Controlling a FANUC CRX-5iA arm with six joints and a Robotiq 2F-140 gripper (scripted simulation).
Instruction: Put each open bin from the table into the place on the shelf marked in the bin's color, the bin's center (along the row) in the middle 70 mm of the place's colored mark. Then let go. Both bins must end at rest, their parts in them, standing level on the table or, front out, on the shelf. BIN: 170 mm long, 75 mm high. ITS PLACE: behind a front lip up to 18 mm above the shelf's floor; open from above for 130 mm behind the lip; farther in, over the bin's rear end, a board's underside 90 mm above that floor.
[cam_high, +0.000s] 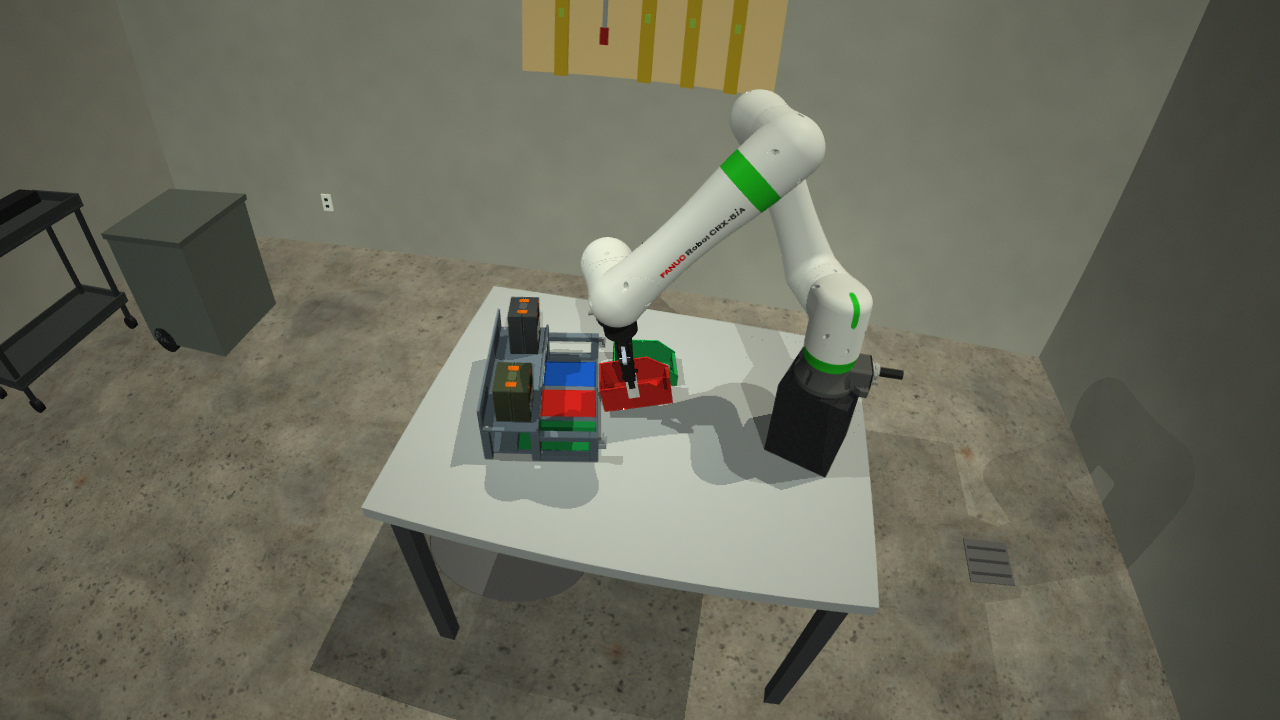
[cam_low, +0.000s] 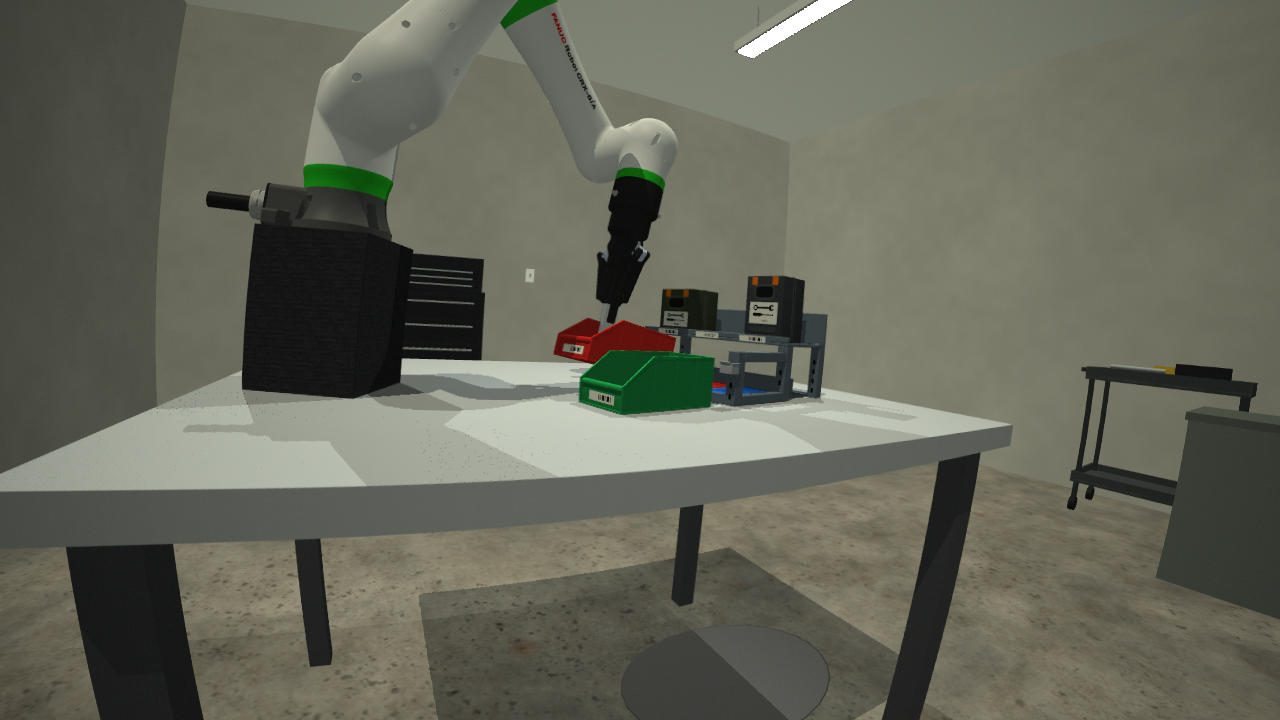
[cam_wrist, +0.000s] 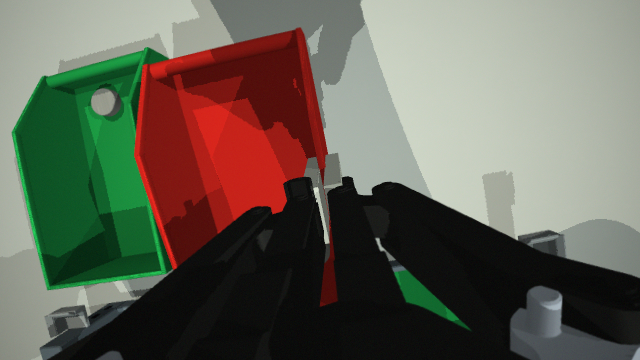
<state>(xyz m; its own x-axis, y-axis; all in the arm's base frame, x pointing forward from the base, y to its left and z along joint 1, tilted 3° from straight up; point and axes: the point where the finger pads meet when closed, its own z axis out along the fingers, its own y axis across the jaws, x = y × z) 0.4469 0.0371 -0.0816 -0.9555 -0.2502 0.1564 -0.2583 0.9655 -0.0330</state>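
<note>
My hand is 50 mm to the left of the red bin and 40 mm above it. From my hand the other things lie so: green bin: 180 mm to the right, 80 mm below.
</note>
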